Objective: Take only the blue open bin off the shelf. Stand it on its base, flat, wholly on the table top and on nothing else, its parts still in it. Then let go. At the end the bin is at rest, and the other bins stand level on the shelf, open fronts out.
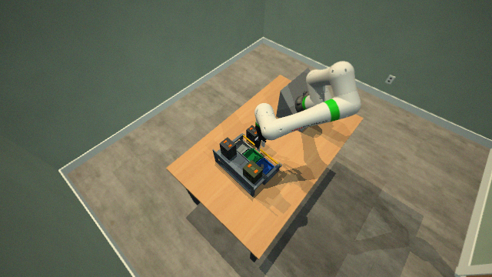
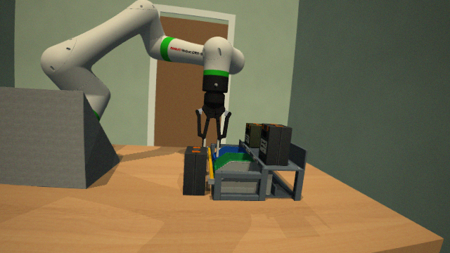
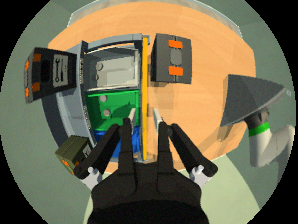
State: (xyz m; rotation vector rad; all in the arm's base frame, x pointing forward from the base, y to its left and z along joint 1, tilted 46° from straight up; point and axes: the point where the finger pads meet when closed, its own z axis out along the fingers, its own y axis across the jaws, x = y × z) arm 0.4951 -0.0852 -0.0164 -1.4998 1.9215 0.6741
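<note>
Right now my hand is 5 cm above the yellow rod. Round my hand: green bin (10 cm ahead, 2 cm to the right, 7 cm below); then grey bin (8 cm ahead, 13 cm to the right, 7 cm below); then black box (7 cm behind, 11 cm to the right, 5 cm below).
</note>
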